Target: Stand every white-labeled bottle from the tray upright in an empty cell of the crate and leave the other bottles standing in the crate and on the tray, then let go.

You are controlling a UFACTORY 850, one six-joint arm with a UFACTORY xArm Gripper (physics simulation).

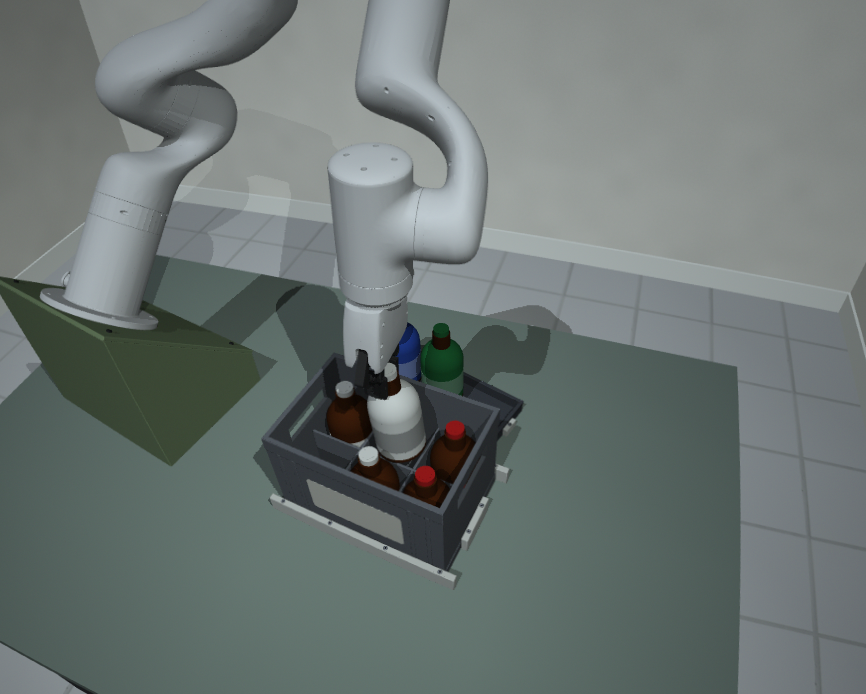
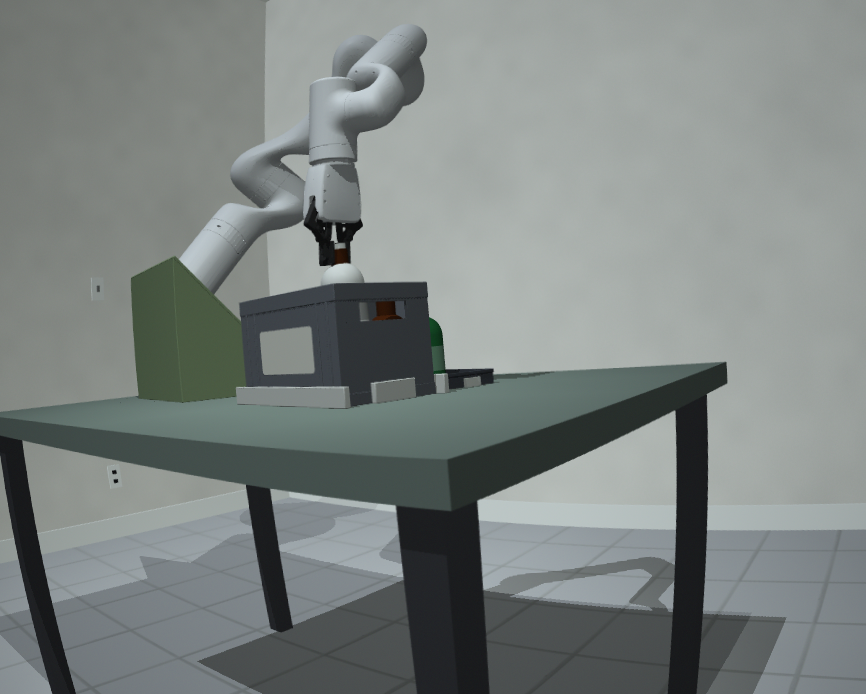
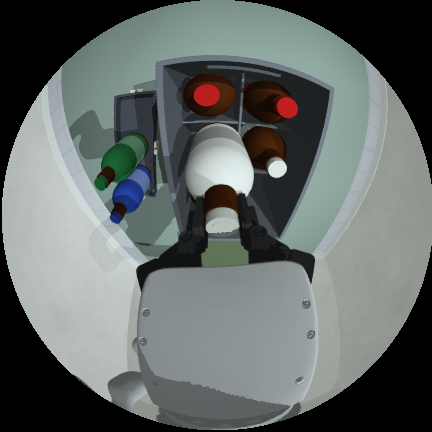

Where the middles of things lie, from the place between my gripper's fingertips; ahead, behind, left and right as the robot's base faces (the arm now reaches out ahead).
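The green bottle (image 1: 442, 363) is 140 mm below my hand, 30 mm ahead of my hand and 200 mm to the left of my hand. I see the blue bottle (image 1: 409, 354) as well, and it is 140 mm below my hand, 50 mm behind my hand and 220 mm to the left of my hand.
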